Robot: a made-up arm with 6 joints.
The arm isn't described. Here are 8 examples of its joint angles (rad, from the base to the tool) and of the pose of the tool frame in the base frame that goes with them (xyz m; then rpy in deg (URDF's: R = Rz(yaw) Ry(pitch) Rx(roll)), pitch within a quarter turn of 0, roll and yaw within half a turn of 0).
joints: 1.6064 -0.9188 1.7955 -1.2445 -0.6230 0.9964
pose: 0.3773 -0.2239 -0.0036 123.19 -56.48 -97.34
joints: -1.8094 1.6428 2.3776 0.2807 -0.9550 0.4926
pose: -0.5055 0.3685 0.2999 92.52 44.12 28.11
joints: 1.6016 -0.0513 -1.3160 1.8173 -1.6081 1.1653
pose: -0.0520 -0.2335 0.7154 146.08 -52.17 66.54
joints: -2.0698 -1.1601 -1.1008 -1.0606 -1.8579 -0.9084
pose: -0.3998 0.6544 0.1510 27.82 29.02 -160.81
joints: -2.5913 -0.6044 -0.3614 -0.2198 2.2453 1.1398
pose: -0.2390 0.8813 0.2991 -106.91 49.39 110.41
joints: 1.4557 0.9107 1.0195 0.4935 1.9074 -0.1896
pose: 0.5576 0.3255 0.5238 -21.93 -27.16 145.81
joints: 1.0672 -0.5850 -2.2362 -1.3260 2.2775 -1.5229
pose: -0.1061 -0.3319 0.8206 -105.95 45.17 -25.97
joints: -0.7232 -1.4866 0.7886 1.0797 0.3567 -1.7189
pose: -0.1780 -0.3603 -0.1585 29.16 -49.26 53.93
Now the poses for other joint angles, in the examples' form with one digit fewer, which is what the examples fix.
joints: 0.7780 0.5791 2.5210 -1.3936 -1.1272 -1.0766
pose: -0.144 0.025 0.173 81.2 -16.5 162.3
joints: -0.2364 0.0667 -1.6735 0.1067 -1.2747 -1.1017
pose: -0.455 -0.328 0.395 163.2 28.6 -144.7
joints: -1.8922 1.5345 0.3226 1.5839 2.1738 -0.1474
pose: -0.622 0.023 0.081 174.3 -60.6 161.4
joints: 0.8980 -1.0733 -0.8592 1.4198 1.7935 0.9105
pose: -0.070 -0.440 0.947 -72.3 18.8 -89.3
